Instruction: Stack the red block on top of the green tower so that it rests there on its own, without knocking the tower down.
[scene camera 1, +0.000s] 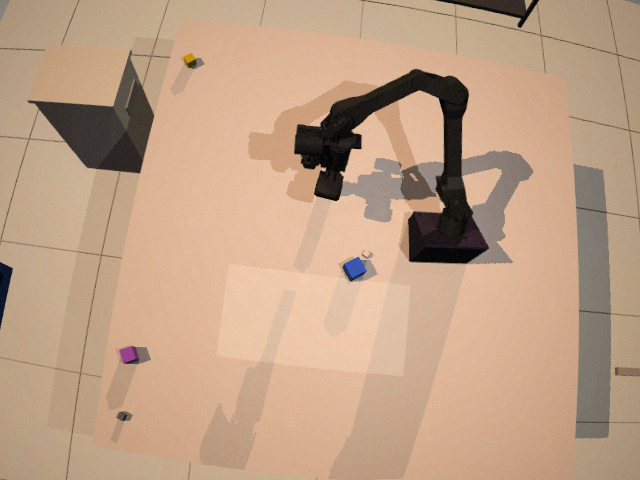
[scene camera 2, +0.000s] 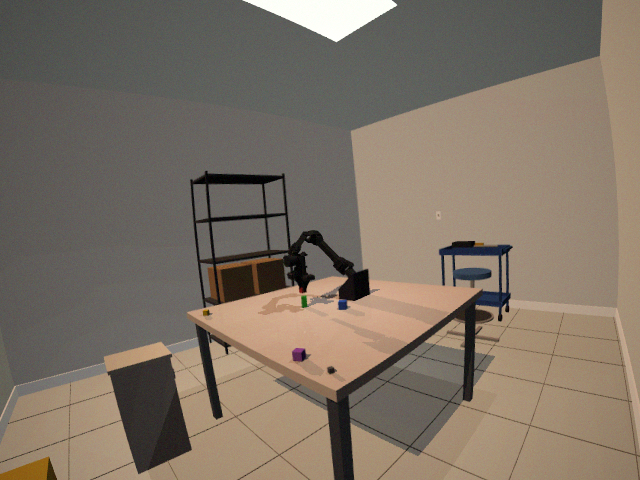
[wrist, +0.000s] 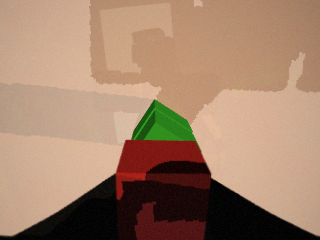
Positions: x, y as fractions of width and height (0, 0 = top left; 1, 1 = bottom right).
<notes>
My gripper (scene camera 1: 0.52, 0.37) carries a red block.
My gripper also shows in the wrist view (wrist: 0.50, 0.76).
</notes>
